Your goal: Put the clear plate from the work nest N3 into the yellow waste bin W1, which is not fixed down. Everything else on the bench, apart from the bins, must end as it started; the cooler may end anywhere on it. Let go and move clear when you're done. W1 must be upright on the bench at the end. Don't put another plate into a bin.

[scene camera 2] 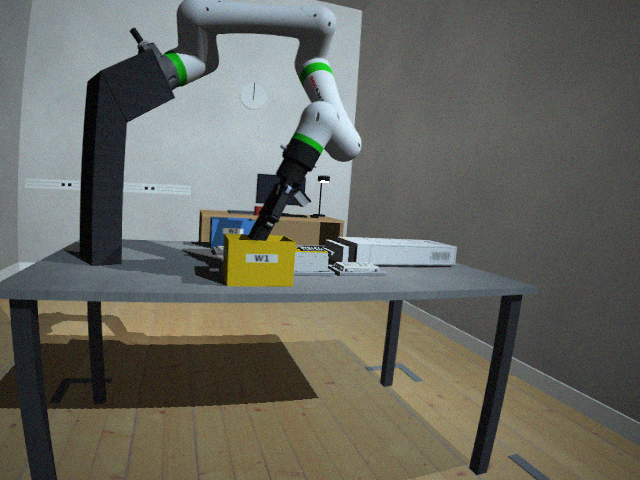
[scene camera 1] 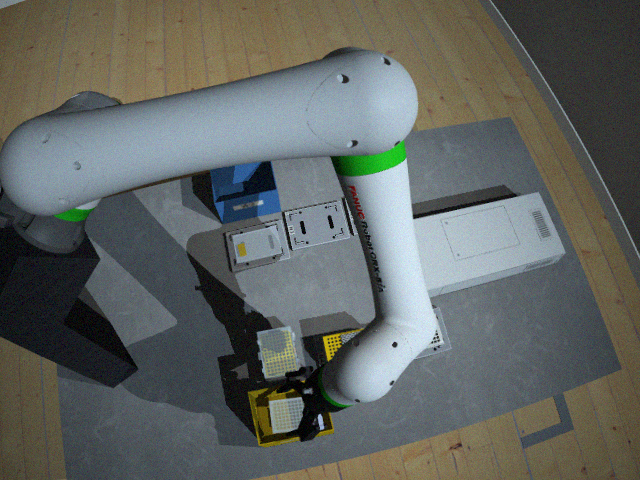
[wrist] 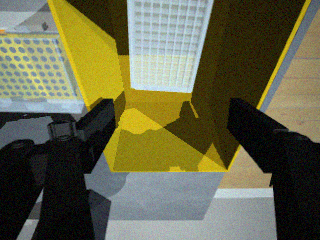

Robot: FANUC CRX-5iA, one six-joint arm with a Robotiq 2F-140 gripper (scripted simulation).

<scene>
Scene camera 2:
my gripper: 254, 241
white instrument: 378, 251
yellow bin: 250, 262
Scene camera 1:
my gripper: 286, 412
white instrument: 463, 248
yellow bin: 260, 409
clear plate: 290, 419
blue bin: 237, 197
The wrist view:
my gripper: 171, 113
yellow bin: 156, 131
</scene>
